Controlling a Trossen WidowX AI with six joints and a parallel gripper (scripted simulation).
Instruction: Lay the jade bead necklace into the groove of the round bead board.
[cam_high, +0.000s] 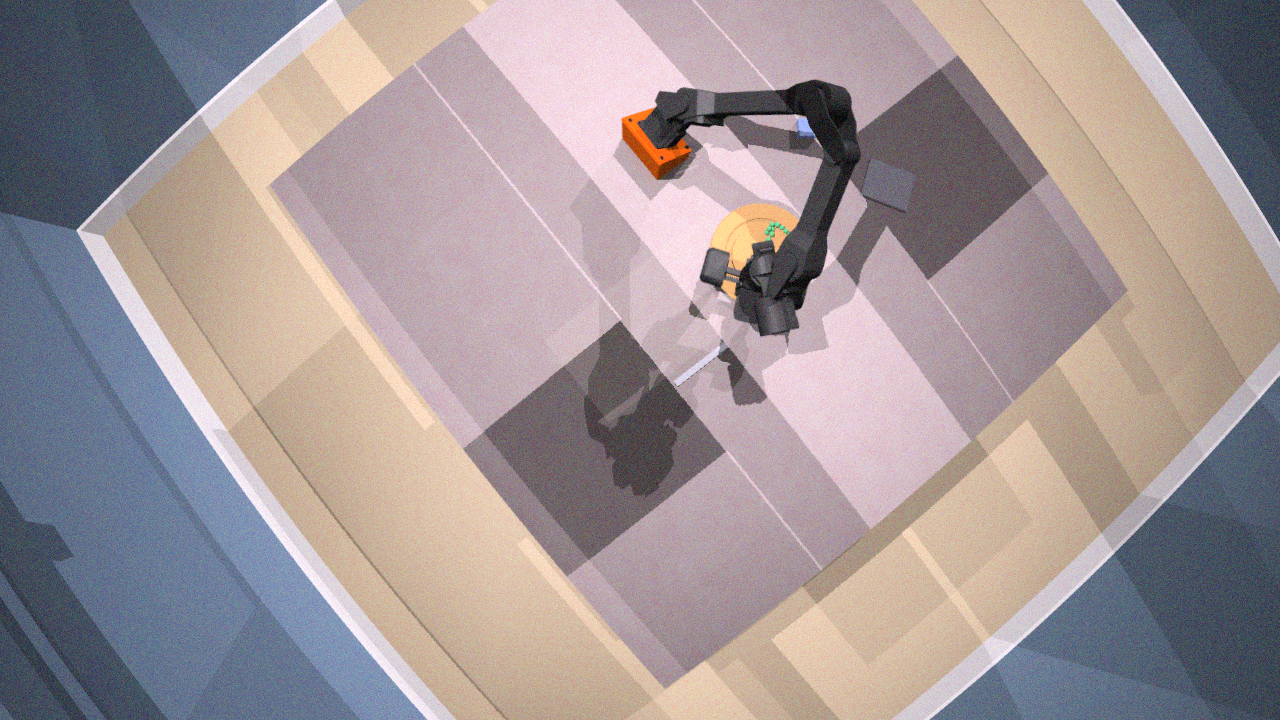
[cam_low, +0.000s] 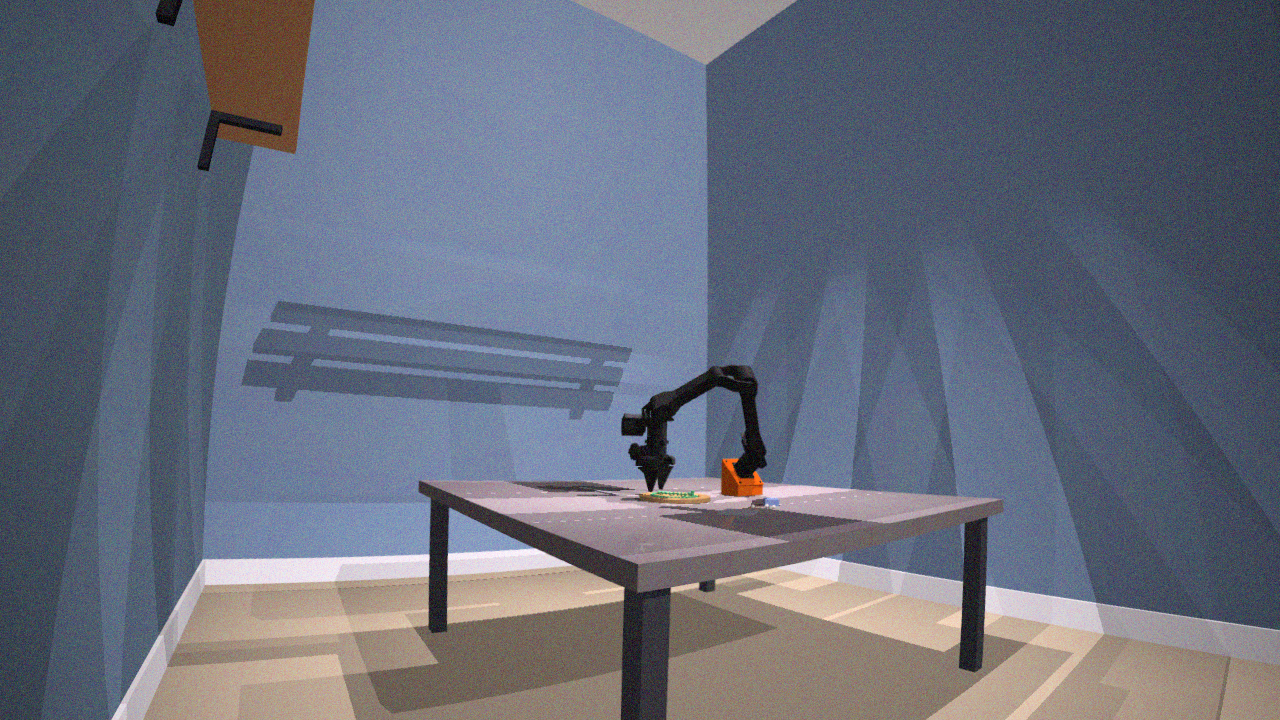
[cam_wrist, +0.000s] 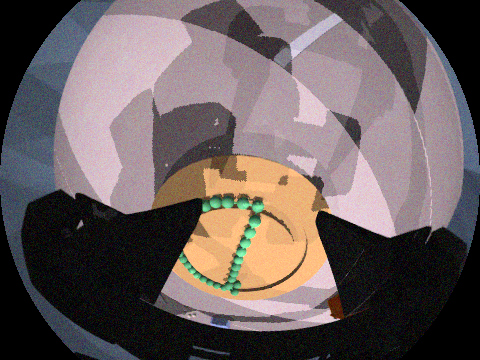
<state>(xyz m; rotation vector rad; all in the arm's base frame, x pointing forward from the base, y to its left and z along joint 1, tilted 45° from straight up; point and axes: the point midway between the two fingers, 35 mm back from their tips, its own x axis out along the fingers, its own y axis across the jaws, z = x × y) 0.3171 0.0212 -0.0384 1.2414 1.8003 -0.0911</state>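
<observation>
The round tan bead board lies 30 mm behind my gripper tip, 60 mm to the left of it and 10 mm below it. Also, from my gripper tip: white strip (80 mm ahead, 150 mm to the right, 20 mm below); then pale square sheet (10 mm behind, 360 mm to the left, 20 mm below); then blue cube (190 mm behind, 280 mm to the left, 10 mm below).
</observation>
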